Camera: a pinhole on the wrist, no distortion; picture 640 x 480 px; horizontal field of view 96.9 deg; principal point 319.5 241.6 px. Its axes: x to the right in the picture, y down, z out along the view. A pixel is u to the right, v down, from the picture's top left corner.
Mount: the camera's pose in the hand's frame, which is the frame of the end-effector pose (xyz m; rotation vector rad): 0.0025 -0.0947 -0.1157 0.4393 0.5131 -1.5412
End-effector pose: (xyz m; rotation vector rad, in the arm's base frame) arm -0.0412 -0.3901 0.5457 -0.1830 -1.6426 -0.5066
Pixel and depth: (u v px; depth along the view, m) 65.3 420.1 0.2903
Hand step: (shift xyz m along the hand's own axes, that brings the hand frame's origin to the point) 0.2051 -0.0479 0.2613
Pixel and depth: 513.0 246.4 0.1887
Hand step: 0.0081 -0.3081 -0.0342
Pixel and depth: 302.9 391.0 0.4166
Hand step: 0.2380 -0.3139 0.2289
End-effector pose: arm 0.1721 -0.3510 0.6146 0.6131 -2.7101 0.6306
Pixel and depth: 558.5 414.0 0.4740
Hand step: 0.2935 -0.6954 0.0315
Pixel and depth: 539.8 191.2 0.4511
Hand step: -0.0734 -0.6390 0.0594
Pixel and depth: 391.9 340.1 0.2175
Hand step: 0.0840 -0.2649 0.0274
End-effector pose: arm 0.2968 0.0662 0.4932 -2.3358 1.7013 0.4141
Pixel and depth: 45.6 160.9 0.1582
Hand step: -0.0311 -0.0589 0.1034
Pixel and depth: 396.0 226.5 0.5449
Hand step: -0.0115 -0.5258 0.2495
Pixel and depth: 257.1 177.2 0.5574
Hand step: -0.0988 -0.3105 0.4181
